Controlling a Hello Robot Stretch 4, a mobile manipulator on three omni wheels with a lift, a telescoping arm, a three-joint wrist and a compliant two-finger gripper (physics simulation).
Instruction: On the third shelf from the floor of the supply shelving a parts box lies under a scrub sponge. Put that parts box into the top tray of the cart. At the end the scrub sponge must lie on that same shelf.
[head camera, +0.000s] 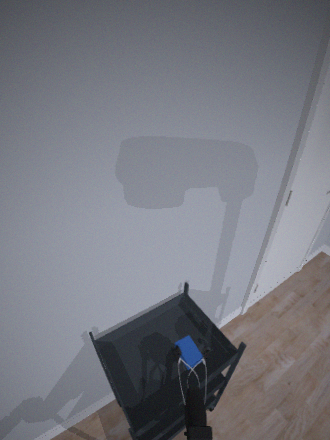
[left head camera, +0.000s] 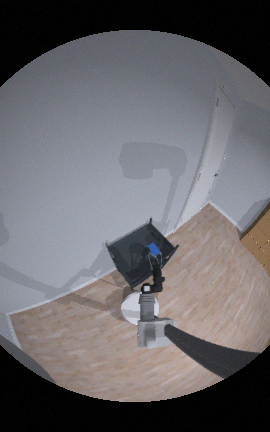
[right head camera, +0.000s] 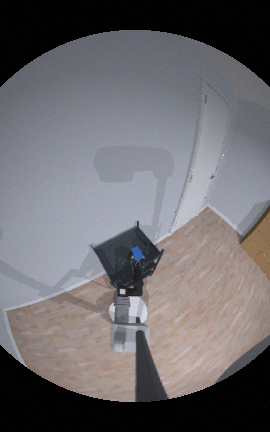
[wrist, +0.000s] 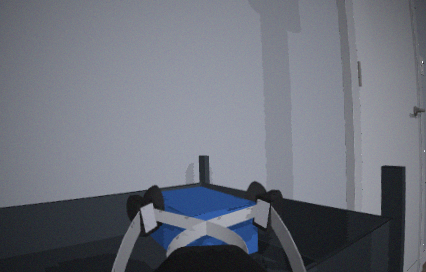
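The blue parts box is between the two fingertips of my gripper, which is shut on it. Box and fingertips are over the right part of the top tray of the dark cart. In the wrist view the top of the box shows close to the line of the tray's far rim. The underside of the box is hidden, so I cannot tell whether it touches the tray floor. The scrub sponge and the supply shelving do not show clearly in these views.
The cart's corner posts stand up above the tray rim. A grey wall is close behind the cart. A white door is to the right. A tan, box-like object shows at the far right edge.
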